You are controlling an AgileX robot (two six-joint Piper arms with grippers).
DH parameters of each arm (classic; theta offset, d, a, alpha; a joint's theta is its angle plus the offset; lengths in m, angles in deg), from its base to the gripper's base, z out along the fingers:
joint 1: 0 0.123 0 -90
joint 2: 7.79 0 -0.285 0
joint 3: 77.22 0 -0.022 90
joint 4: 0 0.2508 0 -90
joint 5: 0 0 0.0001 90
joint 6: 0 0.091 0 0
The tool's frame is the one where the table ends.
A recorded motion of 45 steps. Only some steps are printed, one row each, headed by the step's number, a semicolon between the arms.
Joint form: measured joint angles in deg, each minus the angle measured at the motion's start. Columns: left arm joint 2, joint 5, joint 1, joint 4, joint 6, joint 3; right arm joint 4, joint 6, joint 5, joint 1, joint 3, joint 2.
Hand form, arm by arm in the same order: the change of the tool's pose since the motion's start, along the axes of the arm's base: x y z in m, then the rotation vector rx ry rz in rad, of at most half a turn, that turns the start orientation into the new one. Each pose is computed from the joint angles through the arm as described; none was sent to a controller.
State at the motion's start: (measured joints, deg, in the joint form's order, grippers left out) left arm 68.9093 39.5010 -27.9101 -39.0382 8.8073 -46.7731; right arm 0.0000 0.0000 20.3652 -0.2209 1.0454 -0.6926
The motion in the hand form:
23: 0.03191 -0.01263 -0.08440 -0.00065 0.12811 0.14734; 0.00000 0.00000 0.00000 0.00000 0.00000 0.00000
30: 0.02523 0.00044 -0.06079 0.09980 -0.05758 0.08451; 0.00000 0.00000 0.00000 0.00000 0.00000 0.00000
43: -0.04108 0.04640 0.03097 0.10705 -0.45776 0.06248; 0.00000 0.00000 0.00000 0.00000 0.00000 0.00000
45: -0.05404 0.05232 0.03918 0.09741 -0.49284 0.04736; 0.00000 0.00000 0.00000 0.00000 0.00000 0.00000
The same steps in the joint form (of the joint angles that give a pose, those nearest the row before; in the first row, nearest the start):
23: 14.99 -14.63 0.00 -19.53 14.54 6.93; 0.00 0.00 0.00 0.00 0.00 0.00
30: 8.66 -16.68 0.00 -4.37 9.65 6.93; 0.00 0.00 0.00 0.00 0.00 0.00
43: -18.71 -10.88 0.00 19.31 -3.22 6.93; 0.00 0.00 0.00 0.00 0.00 0.00
45: -22.36 -8.86 0.00 19.45 -2.51 6.93; 0.00 0.00 0.00 0.00 0.00 0.00

